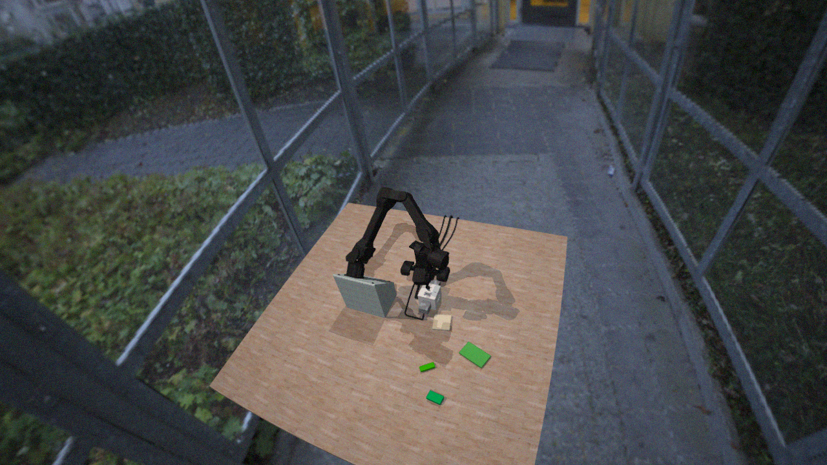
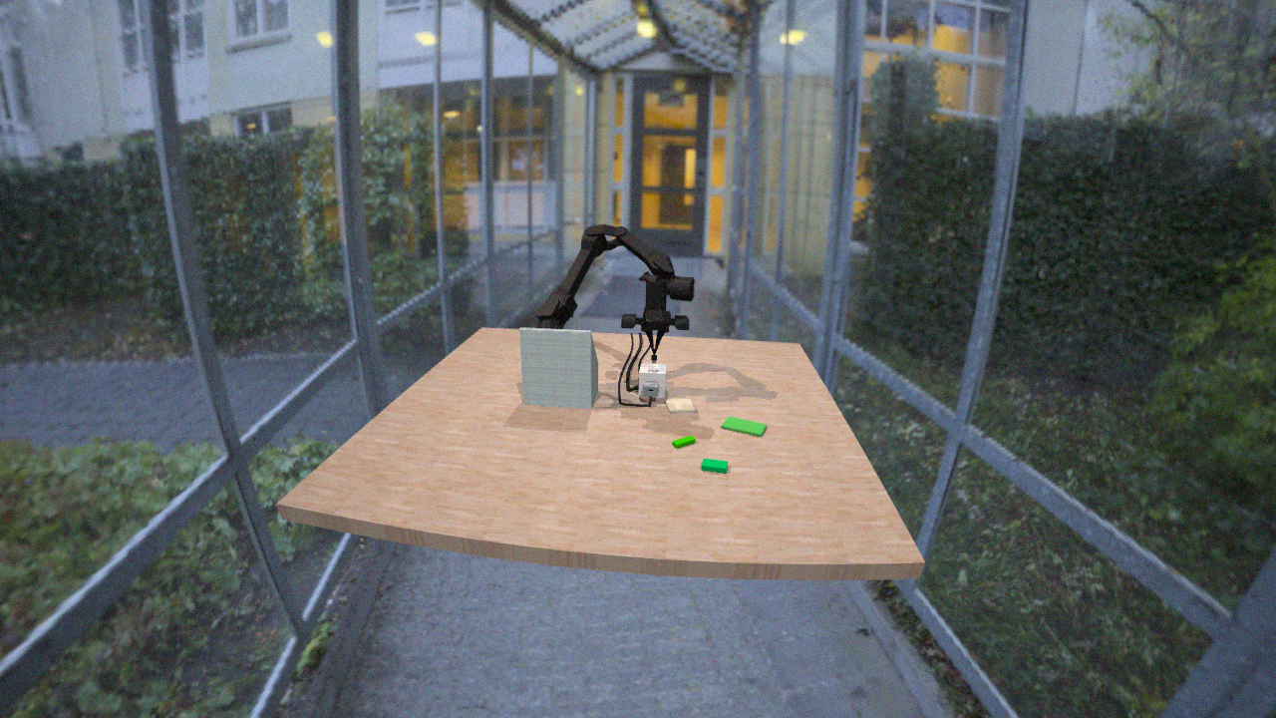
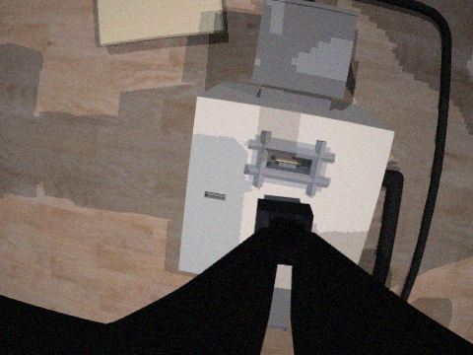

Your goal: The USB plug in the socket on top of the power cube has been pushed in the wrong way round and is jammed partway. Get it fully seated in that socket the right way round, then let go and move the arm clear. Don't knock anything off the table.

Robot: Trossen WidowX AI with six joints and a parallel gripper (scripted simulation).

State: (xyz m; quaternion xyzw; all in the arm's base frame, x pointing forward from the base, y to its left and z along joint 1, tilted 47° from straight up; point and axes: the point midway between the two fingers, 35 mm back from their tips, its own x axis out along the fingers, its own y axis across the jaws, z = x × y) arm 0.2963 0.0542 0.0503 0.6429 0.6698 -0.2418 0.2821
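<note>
My gripper tip is 20 mm above the black USB plug. Round my gripper tip: beige tile: 130 mm below, 80 mm to the right, 80 mm ahead; green plate: 250 mm ahead, 180 mm to the right, 130 mm below.
</note>
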